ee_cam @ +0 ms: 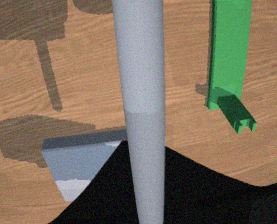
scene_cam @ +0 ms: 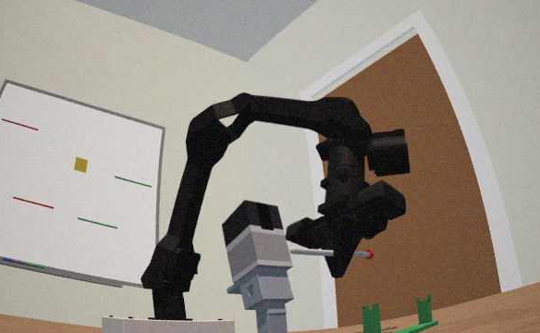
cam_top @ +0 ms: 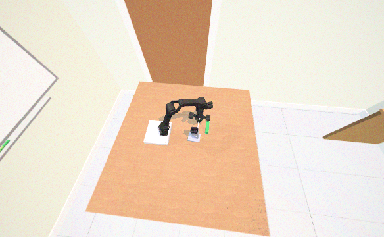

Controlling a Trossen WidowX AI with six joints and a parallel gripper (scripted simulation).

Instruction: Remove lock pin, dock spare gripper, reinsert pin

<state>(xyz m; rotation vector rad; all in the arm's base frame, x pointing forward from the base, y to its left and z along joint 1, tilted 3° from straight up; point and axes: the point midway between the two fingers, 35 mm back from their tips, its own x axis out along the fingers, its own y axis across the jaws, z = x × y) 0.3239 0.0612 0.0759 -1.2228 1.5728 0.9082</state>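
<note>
The grey mount is 4 cm behind my gripper tip, 10 cm to the right of it and 5 cm below it. The rest, counted from my gripper tip: spare gripper 4 cm behind, 10 cm to the right, 3 cm above; green stand 9 cm ahead, 1 cm to the right, 7 cm below.
</note>
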